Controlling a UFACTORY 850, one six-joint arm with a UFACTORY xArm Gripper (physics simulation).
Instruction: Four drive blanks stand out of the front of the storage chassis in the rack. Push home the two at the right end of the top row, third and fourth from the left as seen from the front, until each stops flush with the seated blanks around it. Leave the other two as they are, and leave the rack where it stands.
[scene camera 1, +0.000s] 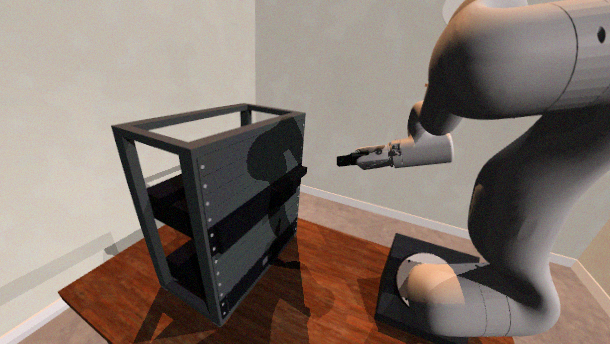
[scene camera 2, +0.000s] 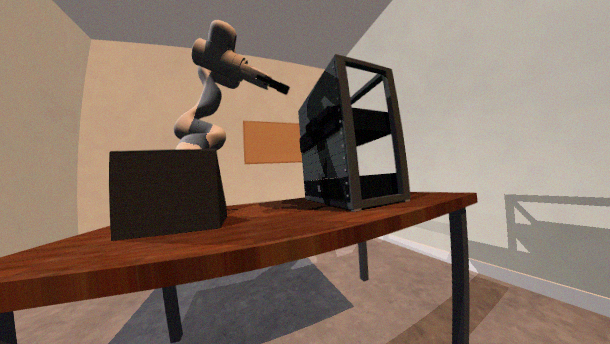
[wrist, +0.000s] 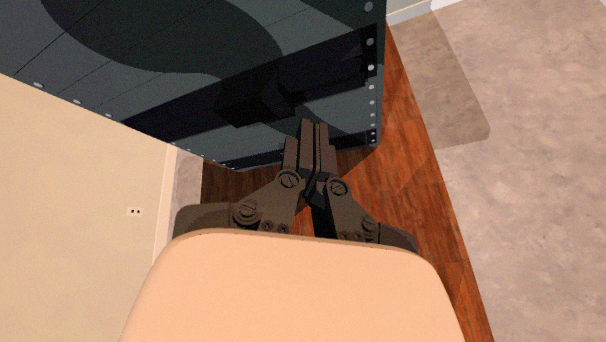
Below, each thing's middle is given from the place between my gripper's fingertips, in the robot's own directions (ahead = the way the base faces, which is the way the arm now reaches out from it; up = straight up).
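There is the dark rack (scene camera 1: 238, 195), and from my hand I find it 31 cm ahead. It is also 12 cm to the left of my hand and 17 cm below it.
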